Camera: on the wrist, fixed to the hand. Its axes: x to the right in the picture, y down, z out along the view.
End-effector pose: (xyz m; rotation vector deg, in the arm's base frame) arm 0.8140 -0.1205 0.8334 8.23 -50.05 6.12
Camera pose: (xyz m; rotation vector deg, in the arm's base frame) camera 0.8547 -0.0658 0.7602 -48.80 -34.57 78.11
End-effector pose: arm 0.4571 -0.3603 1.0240 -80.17 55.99 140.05
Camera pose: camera 0.5160 -0.4401 1.0363 26.25 -58.62 -84.16
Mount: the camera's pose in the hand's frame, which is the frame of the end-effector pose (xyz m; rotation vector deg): -0.0285 0.0417 -0.0863 -18.33 12.38 87.25
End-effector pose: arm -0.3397 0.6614 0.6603 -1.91 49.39 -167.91
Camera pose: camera -0.3120 0.6756 0.5653 35.35 45.28 -78.92
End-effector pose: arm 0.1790 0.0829 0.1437 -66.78 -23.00 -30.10
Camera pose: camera 0.1826 0.0196 0.0664 -77.57 45.35 37.04
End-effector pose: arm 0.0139 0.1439 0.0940 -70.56 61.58 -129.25
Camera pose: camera -0.0436 0.1732 0.0177 0.63 93.89 -57.76
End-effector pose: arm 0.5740 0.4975 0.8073 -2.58 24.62 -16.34
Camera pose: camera 0.5242 0.5470 0.7361 0.55 34.95 73.87
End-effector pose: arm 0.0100 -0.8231 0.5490 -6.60 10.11 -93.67
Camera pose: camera 0.0373 -0.7935 0.4575 -1.09 30.34 -4.97
